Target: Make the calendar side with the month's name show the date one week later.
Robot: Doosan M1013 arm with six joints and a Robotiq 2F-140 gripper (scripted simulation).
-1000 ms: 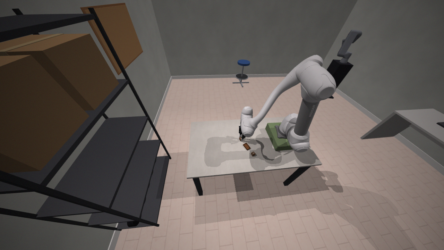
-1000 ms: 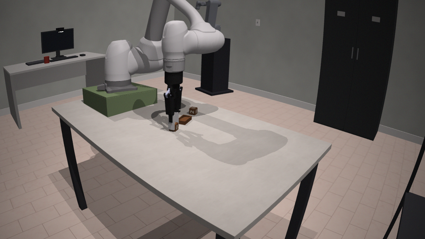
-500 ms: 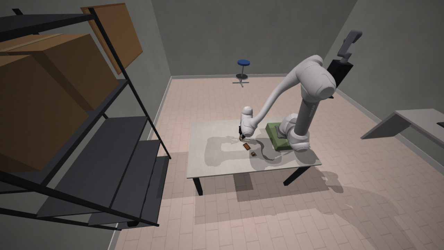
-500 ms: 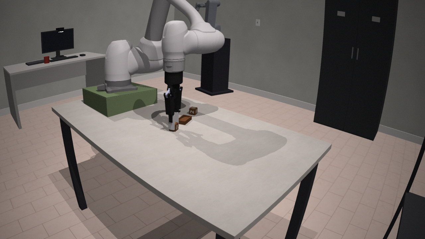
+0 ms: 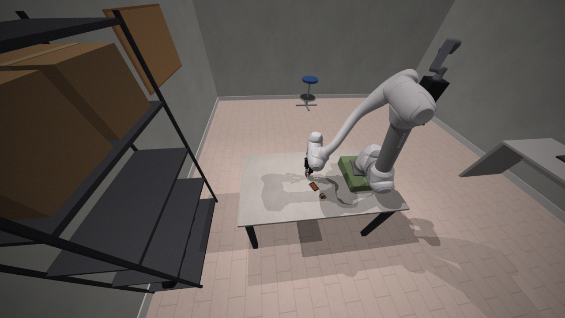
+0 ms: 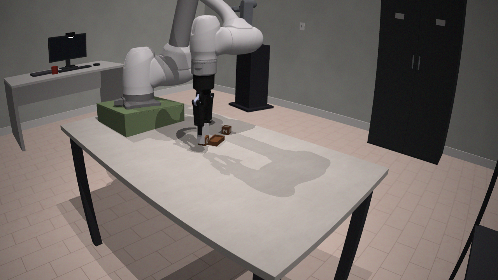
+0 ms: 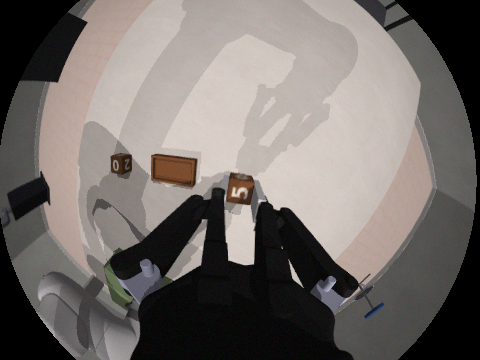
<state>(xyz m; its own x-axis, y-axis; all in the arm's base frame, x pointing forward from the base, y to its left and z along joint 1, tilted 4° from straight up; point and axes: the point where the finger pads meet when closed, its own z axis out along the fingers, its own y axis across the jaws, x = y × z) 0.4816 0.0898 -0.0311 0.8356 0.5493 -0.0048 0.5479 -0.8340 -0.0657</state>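
Now: hand 6 cm past the brown tray, 9 cm to the right of it and 6 cm above it. Also, from my hand: brown cube (3 cm below).
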